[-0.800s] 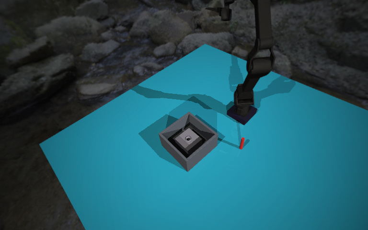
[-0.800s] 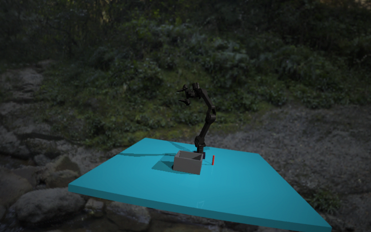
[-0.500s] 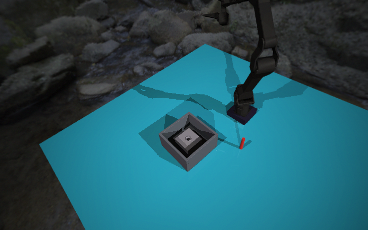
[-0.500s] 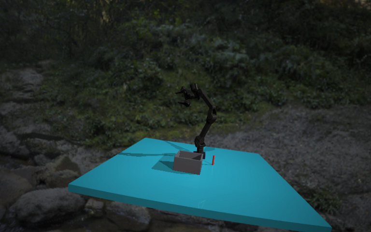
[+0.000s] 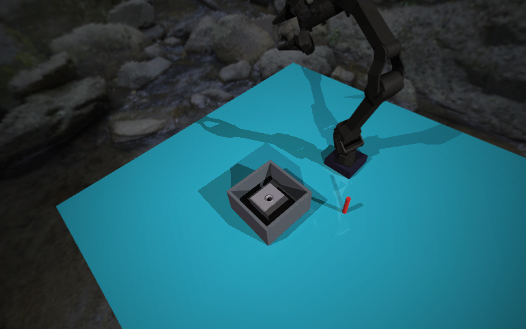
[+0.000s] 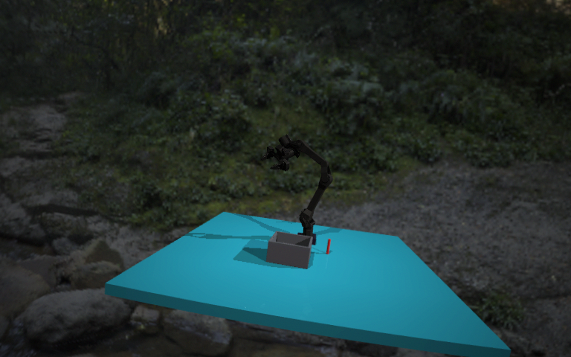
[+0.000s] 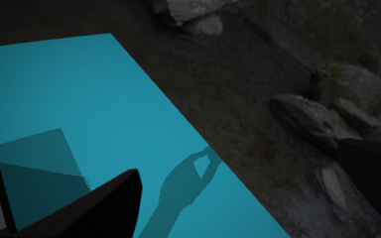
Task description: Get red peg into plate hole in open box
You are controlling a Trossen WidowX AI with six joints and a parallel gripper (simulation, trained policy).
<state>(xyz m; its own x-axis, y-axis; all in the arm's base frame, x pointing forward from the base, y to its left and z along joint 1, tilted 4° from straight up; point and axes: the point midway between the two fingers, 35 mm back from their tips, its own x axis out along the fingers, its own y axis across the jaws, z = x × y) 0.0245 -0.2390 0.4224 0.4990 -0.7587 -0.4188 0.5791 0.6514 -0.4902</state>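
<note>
Now: gripper tip 39 cm to the right of the red peg, 38 cm above it and 14 cm short of it. The rest, counted from my gripper tip: dark grey box (40 cm below, 28 cm ahead, 19 cm to the left); grey plate (38 cm below, 28 cm ahead, 19 cm to the left).
</note>
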